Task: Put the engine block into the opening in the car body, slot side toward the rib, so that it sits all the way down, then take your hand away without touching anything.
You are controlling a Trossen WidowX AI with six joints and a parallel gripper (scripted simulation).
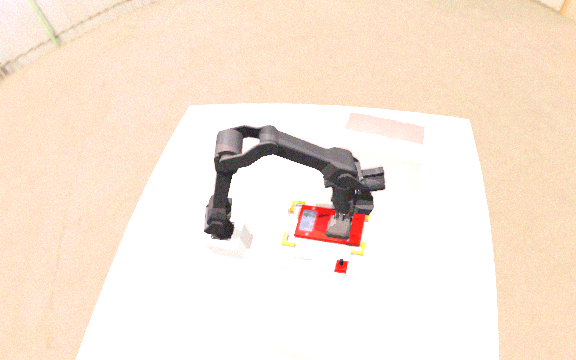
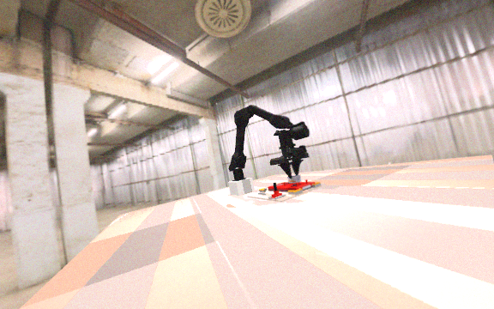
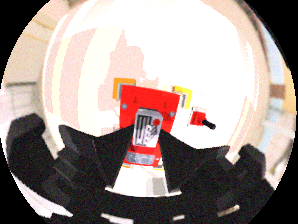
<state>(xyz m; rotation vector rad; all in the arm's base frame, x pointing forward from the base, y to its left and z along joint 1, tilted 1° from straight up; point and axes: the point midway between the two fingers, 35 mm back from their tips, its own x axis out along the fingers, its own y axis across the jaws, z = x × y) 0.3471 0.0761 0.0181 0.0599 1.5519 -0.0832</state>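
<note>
Now: gripper tip 1 cm above the grey engine block.
</note>
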